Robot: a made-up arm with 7 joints. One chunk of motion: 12 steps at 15 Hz.
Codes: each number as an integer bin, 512 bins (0 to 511) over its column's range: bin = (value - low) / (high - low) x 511, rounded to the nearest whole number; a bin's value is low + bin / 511 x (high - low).
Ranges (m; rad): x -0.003..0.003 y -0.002..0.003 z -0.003..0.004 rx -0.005..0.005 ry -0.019..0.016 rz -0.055..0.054
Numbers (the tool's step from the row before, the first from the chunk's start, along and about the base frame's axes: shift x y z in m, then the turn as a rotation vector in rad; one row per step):
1: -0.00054 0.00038 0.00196 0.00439 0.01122 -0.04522
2: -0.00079 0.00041 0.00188 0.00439 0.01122 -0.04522
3: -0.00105 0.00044 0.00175 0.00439 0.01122 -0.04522
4: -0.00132 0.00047 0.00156 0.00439 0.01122 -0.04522
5: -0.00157 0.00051 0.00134 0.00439 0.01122 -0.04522
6: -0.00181 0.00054 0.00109 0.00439 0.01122 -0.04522
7: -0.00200 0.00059 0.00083 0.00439 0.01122 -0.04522
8: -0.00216 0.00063 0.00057 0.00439 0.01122 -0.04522
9: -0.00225 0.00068 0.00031 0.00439 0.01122 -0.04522
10: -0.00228 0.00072 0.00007 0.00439 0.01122 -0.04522
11: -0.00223 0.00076 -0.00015 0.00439 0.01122 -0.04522
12: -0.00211 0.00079 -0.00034 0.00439 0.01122 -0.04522
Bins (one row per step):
1: 210 243 362 480 441 46
2: 188 246 356 480 441 46
3: 166 249 347 480 441 46
4: 143 252 333 480 441 46
5: 122 257 317 480 441 46
6: 101 260 299 480 441 46
7: 85 265 280 480 441 46
8: 72 269 261 480 441 46
9: 64 274 242 480 441 46
10: 61 278 224 480 441 46
11: 66 282 208 480 441 46
12: 76 285 194 480 441 46

